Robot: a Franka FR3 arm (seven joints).
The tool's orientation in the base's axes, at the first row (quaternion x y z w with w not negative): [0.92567, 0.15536, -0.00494, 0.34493]
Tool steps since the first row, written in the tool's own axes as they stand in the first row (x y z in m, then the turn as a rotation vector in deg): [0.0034, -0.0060, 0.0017, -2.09, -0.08, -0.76]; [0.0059, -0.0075, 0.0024, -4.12, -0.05, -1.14]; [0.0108, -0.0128, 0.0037, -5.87, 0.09, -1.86]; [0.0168, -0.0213, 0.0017, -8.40, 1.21, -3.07]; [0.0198, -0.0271, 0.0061, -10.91, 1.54, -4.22]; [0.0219, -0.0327, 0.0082, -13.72, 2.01, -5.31]
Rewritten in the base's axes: [0.0017, 0.0042, -0.0055, -2.09, -0.05, 0.77]; [0.0037, 0.0055, -0.0073, -4.05, -0.41, 1.32]; [0.0069, 0.0098, -0.0122, -5.74, -0.54, 2.16]; [0.0100, 0.0189, -0.0168, -7.94, -1.29, 4.09]; [0.0116, 0.0211, -0.0242, -10.35, -1.50, 5.47]; [0.0121, 0.0243, -0.0296, -12.99, -1.94, 6.92]
